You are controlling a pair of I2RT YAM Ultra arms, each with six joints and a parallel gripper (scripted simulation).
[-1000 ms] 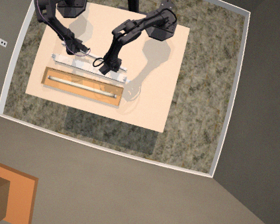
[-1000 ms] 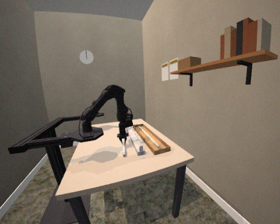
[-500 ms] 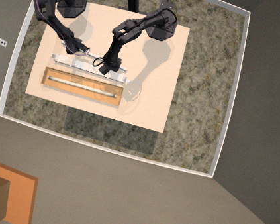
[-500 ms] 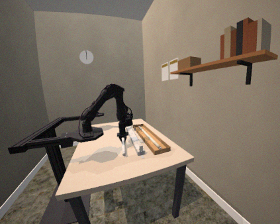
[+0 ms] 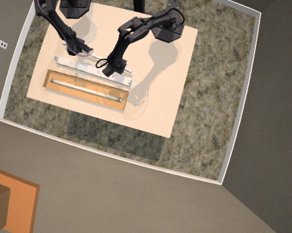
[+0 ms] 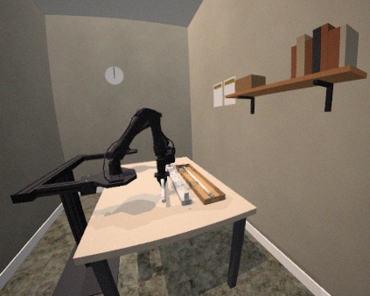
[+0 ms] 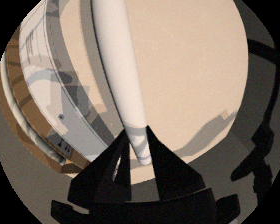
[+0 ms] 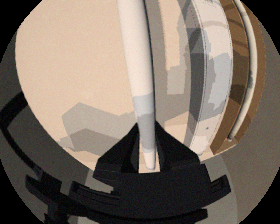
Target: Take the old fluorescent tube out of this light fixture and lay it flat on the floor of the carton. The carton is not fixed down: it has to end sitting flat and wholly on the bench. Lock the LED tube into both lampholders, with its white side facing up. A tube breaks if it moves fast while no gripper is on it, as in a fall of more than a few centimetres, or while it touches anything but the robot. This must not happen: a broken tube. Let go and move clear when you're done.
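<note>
The LED tube lies 12 cm to the left of my right hand, 2 cm ahead of it and 1 cm below it. The rest, counted from my right hand: carton (28 cm ahead, 10 cm to the left, 4 cm below); light fixture (12 cm ahead, 11 cm to the left); old fluorescent tube (28 cm ahead, 10 cm to the left, 4 cm below).
</note>
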